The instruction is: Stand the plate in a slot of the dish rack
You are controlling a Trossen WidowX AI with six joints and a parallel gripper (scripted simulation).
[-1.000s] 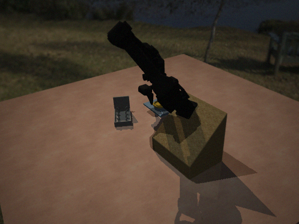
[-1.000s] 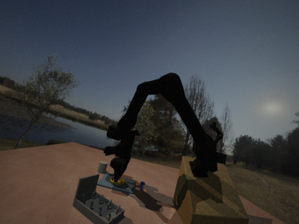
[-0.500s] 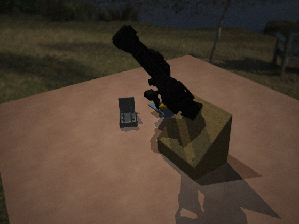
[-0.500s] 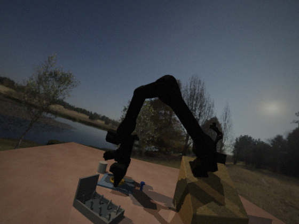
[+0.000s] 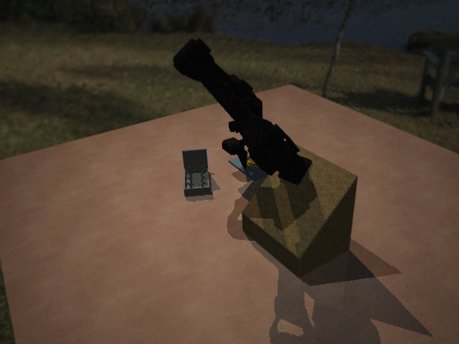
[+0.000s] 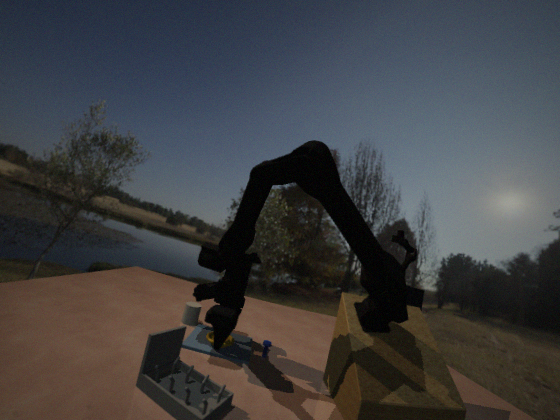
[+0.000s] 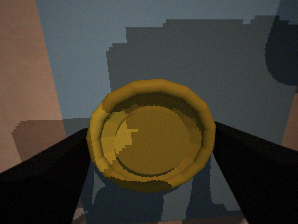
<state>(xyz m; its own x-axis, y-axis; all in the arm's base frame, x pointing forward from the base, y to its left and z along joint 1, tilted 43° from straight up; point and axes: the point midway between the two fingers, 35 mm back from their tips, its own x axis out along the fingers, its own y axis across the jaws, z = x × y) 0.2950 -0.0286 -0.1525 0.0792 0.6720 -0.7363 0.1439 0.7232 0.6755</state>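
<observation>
Right now the grey dish rack is 40 mm ahead of my gripper tip, 190 mm to the left of it and 20 mm above it. From my gripper tip the other things lie so: yellow plate 10 mm above; blue spoon 120 mm behind, 30 mm to the right; pale cup 90 mm ahead, 110 mm to the right, 20 mm above.
</observation>
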